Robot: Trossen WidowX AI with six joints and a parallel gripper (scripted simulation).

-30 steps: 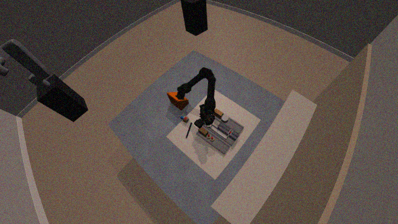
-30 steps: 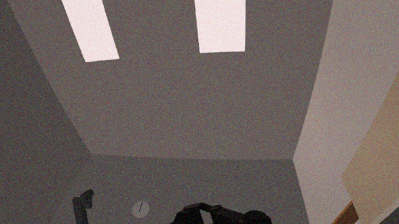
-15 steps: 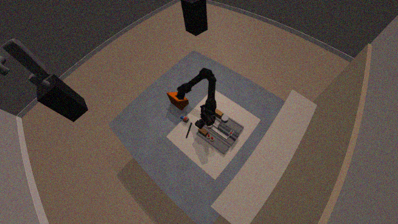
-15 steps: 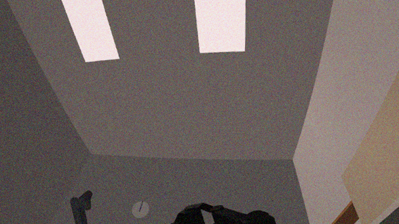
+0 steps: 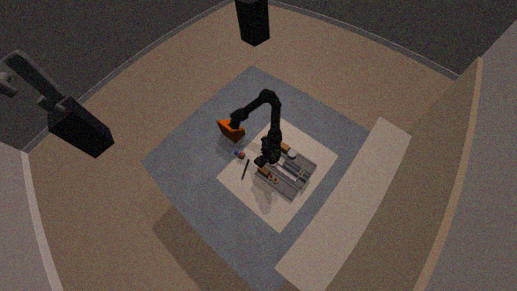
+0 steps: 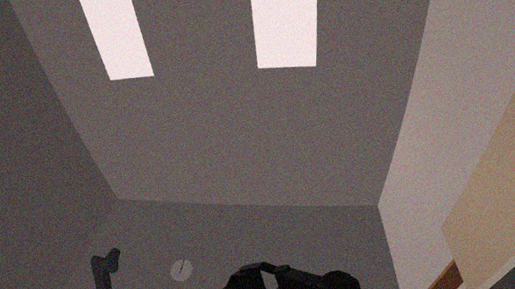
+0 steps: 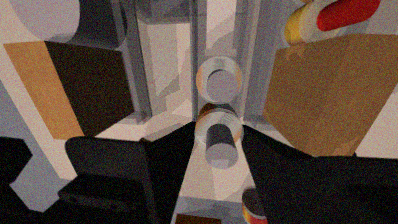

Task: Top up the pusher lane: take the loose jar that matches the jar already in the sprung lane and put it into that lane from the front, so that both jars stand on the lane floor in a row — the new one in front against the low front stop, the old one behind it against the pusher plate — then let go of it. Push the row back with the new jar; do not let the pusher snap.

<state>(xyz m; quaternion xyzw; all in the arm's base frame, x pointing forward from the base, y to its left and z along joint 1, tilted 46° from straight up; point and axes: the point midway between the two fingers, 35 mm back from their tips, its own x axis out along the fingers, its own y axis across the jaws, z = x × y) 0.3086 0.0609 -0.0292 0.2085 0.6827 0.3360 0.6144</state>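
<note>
Now: gripper tip 7 cm short of the white mat, 2 cm to the right of it and 5 cm above it. The rest, counted from my gripper tip: black stick: 6 cm behind, 14 cm to the right, 4 cm below; then grey disc: 8 cm ahead, 14 cm to the left, 2 cm below; then grey lane rack: 15 cm ahead, 5 cm to the left, 3 cm below.
</note>
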